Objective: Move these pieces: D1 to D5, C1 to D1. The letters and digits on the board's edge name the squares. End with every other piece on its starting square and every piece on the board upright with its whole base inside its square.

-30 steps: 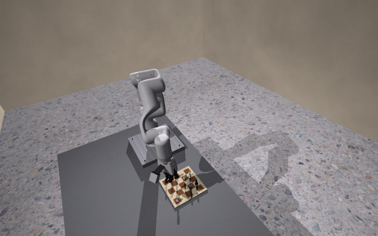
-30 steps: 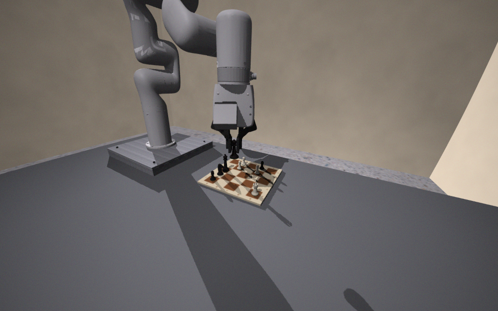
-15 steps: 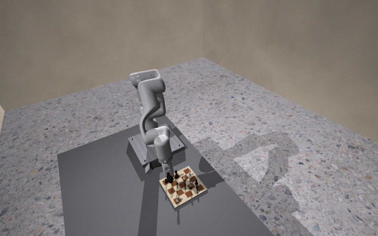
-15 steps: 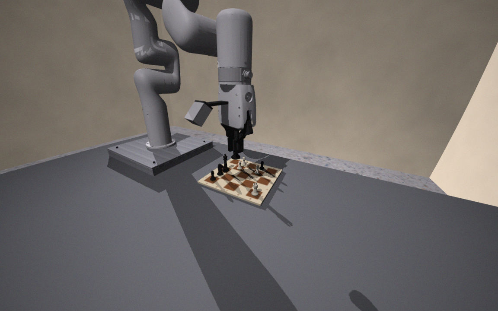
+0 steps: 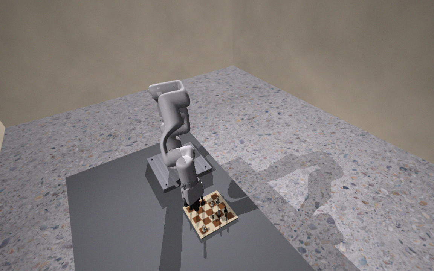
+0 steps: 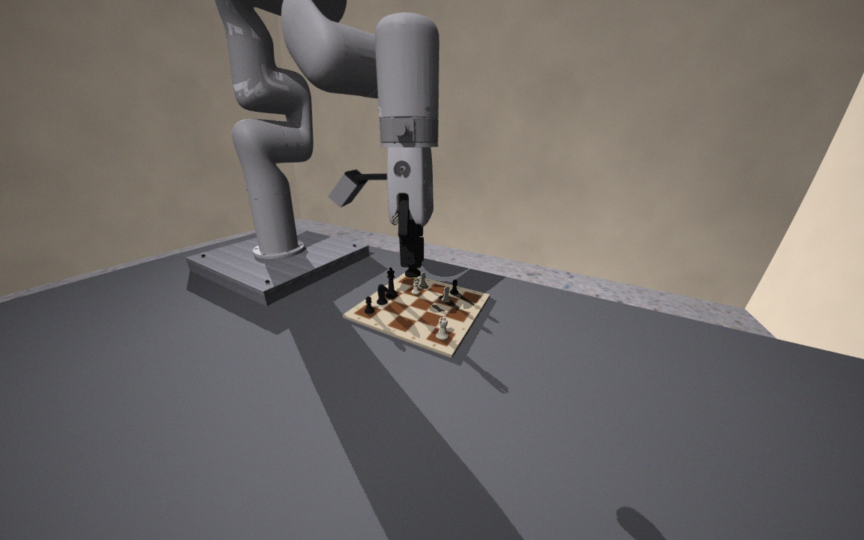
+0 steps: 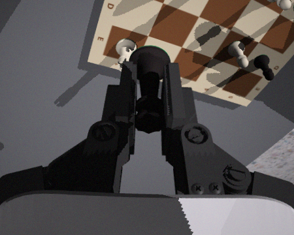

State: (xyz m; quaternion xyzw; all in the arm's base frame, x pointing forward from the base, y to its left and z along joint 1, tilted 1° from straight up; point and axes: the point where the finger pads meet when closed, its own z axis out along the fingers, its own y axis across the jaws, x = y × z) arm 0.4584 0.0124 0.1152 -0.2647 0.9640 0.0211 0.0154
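The white piece lies 12 cm below my hand, 6 cm ahead of it and 1 cm to the left of it. The rest, counted from my hand: chessboard 14 cm below, 7 cm to the left, 3 cm behind.
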